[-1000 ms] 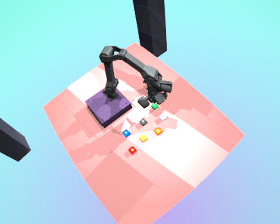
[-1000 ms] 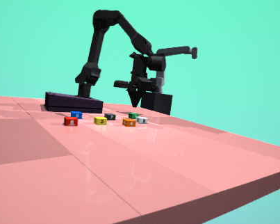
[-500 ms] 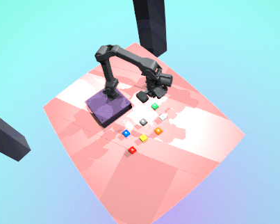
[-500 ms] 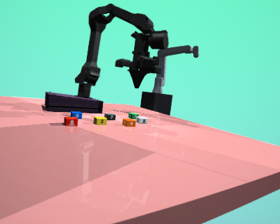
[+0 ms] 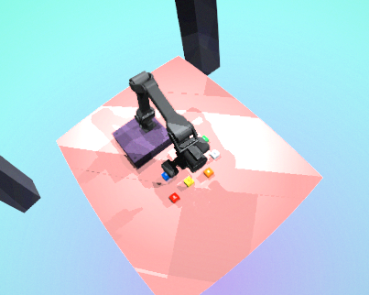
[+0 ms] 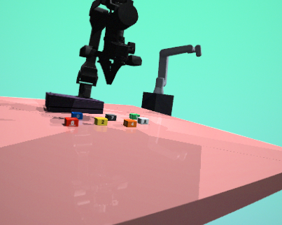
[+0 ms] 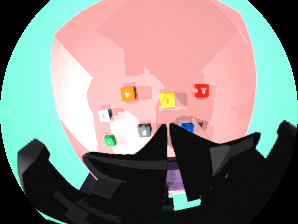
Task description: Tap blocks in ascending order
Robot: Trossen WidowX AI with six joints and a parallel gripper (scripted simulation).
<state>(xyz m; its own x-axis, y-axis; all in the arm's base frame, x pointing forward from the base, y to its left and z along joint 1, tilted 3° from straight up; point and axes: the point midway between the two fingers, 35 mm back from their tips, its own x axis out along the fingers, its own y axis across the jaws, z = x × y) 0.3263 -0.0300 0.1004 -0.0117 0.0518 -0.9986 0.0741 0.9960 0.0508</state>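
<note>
My gripper tip is 110 mm above the yellow block, 20 mm to the left of it and 10 mm short of it. Also, from my gripper tip: blue block: 110 mm below, 80 mm behind, 70 mm to the right; orange block: 110 mm below, 70 mm to the left, 40 mm ahead; dark grey block: 110 mm below, 70 mm behind, 50 mm to the left.
</note>
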